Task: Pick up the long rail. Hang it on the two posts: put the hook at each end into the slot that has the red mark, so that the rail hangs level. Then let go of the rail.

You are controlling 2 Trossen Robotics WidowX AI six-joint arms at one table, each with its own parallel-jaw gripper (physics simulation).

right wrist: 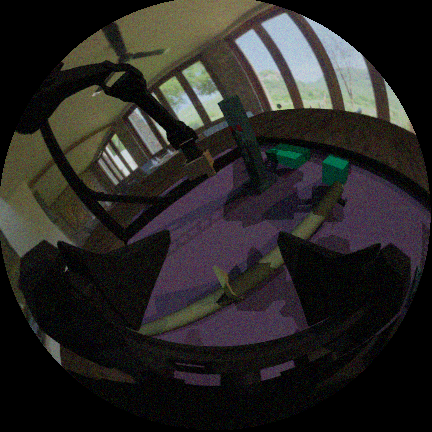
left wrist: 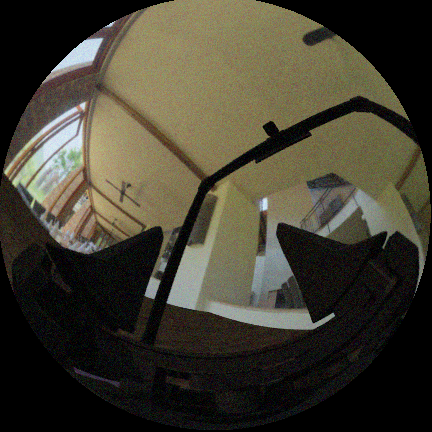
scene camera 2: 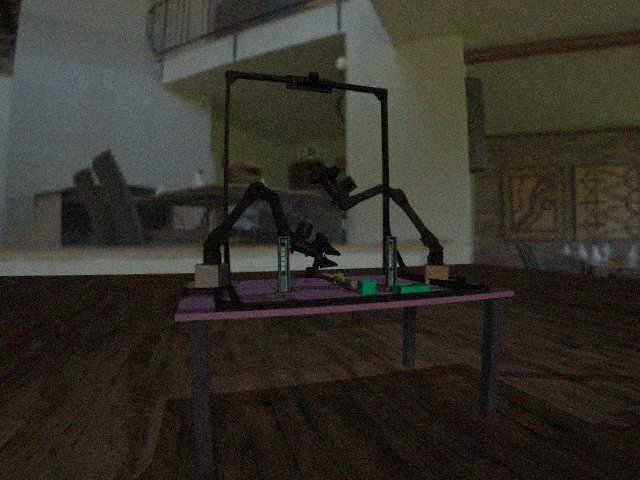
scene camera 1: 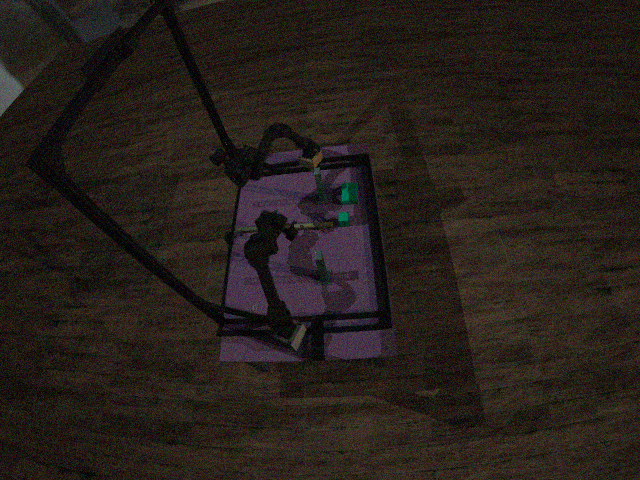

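Seen in the pictures: left gripper, fingertip midpoint: (left wrist: 220, 230) (scene camera 2: 312, 161) (scene camera 1: 216, 164); right gripper, fingertip midpoint: (right wrist: 225, 236) (scene camera 2: 339, 259) (scene camera 1: 285, 215); left arm's base at its link origin: (right wrist: 194, 156) (scene camera 2: 435, 265) (scene camera 1: 309, 154); right arm's base at its link origin: (scene camera 2: 211, 264) (scene camera 1: 286, 329).
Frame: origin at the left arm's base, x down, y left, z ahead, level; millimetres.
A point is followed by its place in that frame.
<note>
The long pale yellow rail (scene camera 1: 310, 225) {x 44, y 213, z 394 mm} (scene camera 2: 338, 279) {x 52, y 158, z 426 mm} (right wrist: 195, 310) {x 48, y 38, z 475 mm} lies on the purple table; a dark hook shows at its far end in the right wrist view. A small yellow fin (right wrist: 223, 278) {x 37, y 82, z 437 mm} stands up from it. Two dark green posts (scene camera 1: 317, 183) {x -66, y 179, z 224 mm} (scene camera 1: 321, 268) {x -53, y 401, z 615 mm} (scene camera 2: 283, 266) {x -20, y 381, z 602 mm} (scene camera 2: 391, 260) {x -31, y 160, z 202 mm} stand upright; one post (right wrist: 245, 145) {x -26, y 169, z 220 mm} shows a red mark (right wrist: 239, 128) {x -65, y 170, z 223 mm}. My right gripper (scene camera 1: 293, 230) (scene camera 2: 337, 259) {x -29, y 111, z 430 mm} (right wrist: 225, 236) {x -29, y 111, z 430 mm} is open and empty, above the middle stretch of the rail. My left gripper (scene camera 2: 314, 171) {x -486, y 14, z 569 mm} (left wrist: 220, 230) {x -486, y 14, z 569 mm} is open and empty, high up and away from the rail.
Two bright green blocks (scene camera 1: 349, 193) {x 51, y 303, z 139 mm} (scene camera 1: 343, 219) {x 32, y 350, z 309 mm} (scene camera 2: 366, 287) {x 53, y 372, z 291 mm} (scene camera 2: 412, 288) {x 59, y 339, z 124 mm} (right wrist: 290, 156) {x 52, y 283, z 180 mm} (right wrist: 335, 170) {x 40, y 326, z 312 mm} lie on the table (scene camera 1: 356, 343) {x 81, y 646, z 810 mm}, one close to the rail's end. A black overhead frame (scene camera 1: 124, 239) {x -655, y 92, z 989 mm} (scene camera 2: 384, 155) {x -578, y -328, z 238 mm} (left wrist: 175, 267) {x -502, y 58, z 988 mm} spans the table.
</note>
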